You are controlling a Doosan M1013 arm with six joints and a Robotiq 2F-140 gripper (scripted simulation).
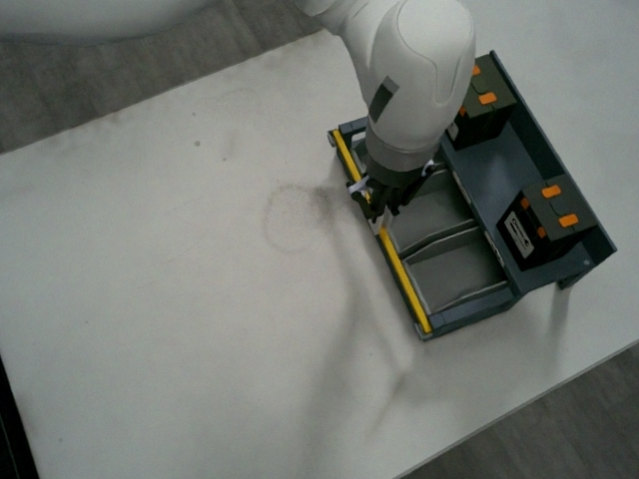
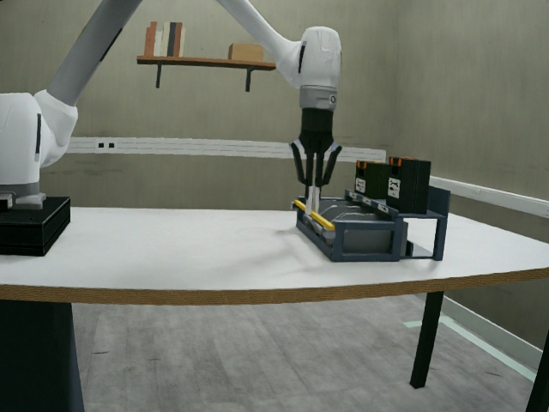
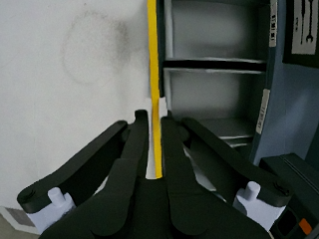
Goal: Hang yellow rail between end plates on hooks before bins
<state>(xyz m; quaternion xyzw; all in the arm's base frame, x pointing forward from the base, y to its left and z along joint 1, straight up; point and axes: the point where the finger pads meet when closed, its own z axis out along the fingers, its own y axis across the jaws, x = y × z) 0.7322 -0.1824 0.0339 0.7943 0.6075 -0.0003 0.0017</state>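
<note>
Now: hand 30 mm above the yellow rail.
</note>
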